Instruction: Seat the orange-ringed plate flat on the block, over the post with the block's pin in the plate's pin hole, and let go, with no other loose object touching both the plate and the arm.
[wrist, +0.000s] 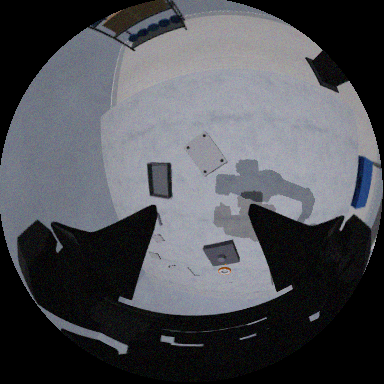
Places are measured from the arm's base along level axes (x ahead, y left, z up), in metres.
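Pixels of known places: gripper, between the fingertips: (204, 209).
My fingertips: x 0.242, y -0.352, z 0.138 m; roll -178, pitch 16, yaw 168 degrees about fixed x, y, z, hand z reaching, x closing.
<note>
Ahead of a thing's pixels: the offset from my fingertips to its top centre.
The orange-ringed plate @(dy +0.498, dx +0.021, dz -0.253 m) (224, 270) shows small in the lower middle of the wrist view, with an orange rim and a pale centre. A dark grey square block @(dy +0.352, dx +0.028, dz -0.221 m) (228, 249) lies right beside it, with a small round feature near its plate-side edge. The block's pin and the plate's pin hole are too small to make out. My gripper (204, 209) is open, with nothing between its fingers. It hangs high above the table, and the block and plate show between the two dark fingers, lower in the view than the fingertips.
A light rectangular panel @(dy -0.045, dx +0.039, dz -0.255 m) (205, 153) with dark corner dots lies above the fingertips in view. A dark-rimmed tray @(dy +0.010, dx +0.210, dz -0.238 m) (160, 180) is left of it. Small thin pieces @(dy +0.285, dx +0.326, dz -0.259 m) (159, 238) lie near the left finger. The arm's shadow falls at right. A blue object (362, 182) stands at the right edge.
</note>
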